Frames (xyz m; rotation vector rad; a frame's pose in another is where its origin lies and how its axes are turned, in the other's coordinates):
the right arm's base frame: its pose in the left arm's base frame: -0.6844 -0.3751 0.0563 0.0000 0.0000 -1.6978
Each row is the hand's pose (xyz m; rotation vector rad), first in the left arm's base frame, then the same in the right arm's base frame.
Working: the left arm's base frame: its pose in the right arm's base frame: -0.4588 0.6314 -0.0563 0.0000 0.0000 1.6978

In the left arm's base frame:
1: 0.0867 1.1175 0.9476 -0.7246 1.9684 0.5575
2: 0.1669 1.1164 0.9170 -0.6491 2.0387 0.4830
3: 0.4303 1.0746 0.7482 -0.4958 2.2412 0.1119
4: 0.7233 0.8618 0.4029 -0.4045 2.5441 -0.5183
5: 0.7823 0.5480 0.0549 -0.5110 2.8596 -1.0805
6: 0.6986 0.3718 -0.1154 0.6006 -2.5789 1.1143
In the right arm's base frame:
1: -1.5782 0.5758 0.8913 -2.3057 0.8921 1.4475
2: -1.5873 0.6555 0.8607 -2.2771 0.9996 1.3529
3: -1.5792 0.9221 0.6919 -2.1870 1.2067 0.9226
4: -1.4052 1.2397 0.3466 -2.1151 1.3385 0.1708
5: -1.1014 1.3380 -0.0014 -2.1532 1.3056 -0.5763
6: -0.9161 1.2773 -0.1717 -2.2492 1.2086 -0.9911

